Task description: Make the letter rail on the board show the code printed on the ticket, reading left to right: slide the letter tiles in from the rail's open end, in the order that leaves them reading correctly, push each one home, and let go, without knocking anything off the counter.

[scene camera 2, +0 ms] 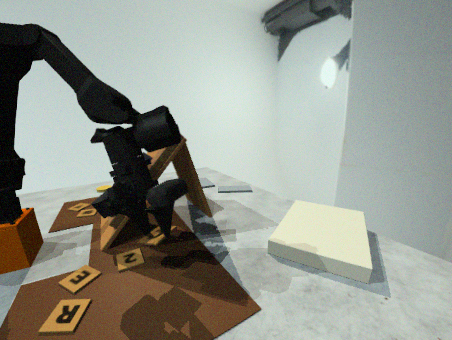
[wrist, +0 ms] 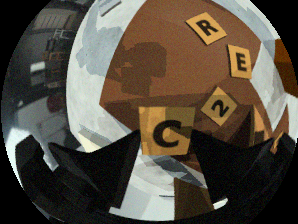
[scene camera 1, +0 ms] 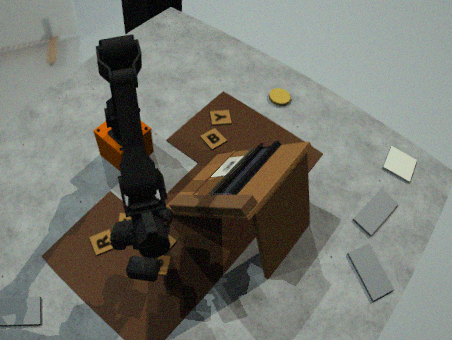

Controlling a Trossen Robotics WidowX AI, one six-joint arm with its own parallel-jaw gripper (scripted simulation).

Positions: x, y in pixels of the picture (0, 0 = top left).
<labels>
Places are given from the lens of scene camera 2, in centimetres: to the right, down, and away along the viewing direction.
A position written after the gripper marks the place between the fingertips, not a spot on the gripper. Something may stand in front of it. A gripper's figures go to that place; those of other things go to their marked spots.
gripper (scene camera 2: 157, 235): -13, 13, 37
cream box (scene camera 2: 333, 239): 25, 16, 42
brown wooden board (scene camera 2: 160, 159): -17, -3, 48
</labels>
